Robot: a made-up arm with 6 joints.
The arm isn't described. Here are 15 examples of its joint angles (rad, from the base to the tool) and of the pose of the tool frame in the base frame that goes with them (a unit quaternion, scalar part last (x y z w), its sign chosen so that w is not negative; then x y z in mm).
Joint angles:
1: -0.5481 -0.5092 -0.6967 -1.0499 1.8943 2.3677
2: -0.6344 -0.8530 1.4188 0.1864 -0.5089 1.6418
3: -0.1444 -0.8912 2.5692 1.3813 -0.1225 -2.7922
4: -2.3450 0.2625 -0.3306 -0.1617 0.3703 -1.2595
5: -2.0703 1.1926 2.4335 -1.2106 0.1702 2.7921
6: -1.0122 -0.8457 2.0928 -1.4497 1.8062 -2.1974
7: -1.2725 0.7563 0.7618 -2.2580 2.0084 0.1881
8: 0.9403 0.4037 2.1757 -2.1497 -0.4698 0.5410
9: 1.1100 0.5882 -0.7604 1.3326 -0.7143 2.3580
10: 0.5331 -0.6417 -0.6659 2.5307 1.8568 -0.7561
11: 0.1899 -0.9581 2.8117 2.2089 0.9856 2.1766
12: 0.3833 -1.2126 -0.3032 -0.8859 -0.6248 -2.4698
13: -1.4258 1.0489 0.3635 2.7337 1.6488 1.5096
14: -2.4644 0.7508 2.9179 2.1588 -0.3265 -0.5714
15: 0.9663 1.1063 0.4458 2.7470 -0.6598 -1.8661
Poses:
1: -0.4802 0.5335 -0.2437 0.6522 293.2 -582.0 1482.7
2: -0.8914 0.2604 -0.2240 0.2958 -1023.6 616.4 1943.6
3: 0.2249 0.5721 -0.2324 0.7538 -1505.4 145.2 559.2
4: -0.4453 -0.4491 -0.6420 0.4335 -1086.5 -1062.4 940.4
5: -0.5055 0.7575 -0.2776 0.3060 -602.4 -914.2 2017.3
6: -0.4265 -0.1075 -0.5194 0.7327 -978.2 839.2 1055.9
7: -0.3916 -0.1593 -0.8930 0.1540 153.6 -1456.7 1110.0
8: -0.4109 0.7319 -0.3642 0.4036 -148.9 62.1 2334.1
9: 0.1892 -0.3115 -0.0015 0.9312 608.0 775.2 222.1
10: 0.0538 0.0606 -0.8361 0.5425 278.1 387.4 1135.9
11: 0.2729 0.6205 -0.4982 0.5406 -1329.6 -32.7 425.2
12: 0.9284 -0.2712 -0.1002 0.2333 -54.0 112.8 1794.0
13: 0.5309 -0.0171 -0.7441 0.4052 333.9 -1384.0 357.2
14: 0.5067 -0.6958 0.4646 0.2079 38.6 173.2 1921.5
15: -0.4764 -0.2398 0.8216 0.2010 1143.9 1514.8 569.9
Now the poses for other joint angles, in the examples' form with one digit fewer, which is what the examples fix.
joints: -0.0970 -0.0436 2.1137 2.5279 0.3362 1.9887
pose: -0.083 0.890 -0.428 0.134 -620 117 2261
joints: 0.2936 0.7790 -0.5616 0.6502 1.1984 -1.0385
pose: 0.311 -0.426 0.654 0.543 1228 534 270
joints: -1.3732 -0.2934 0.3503 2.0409 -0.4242 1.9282
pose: -0.248 -0.959 -0.104 0.089 -6 -699 2250
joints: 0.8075 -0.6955 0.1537 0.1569 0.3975 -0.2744
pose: -0.170 -0.870 0.441 0.144 118 107 2271
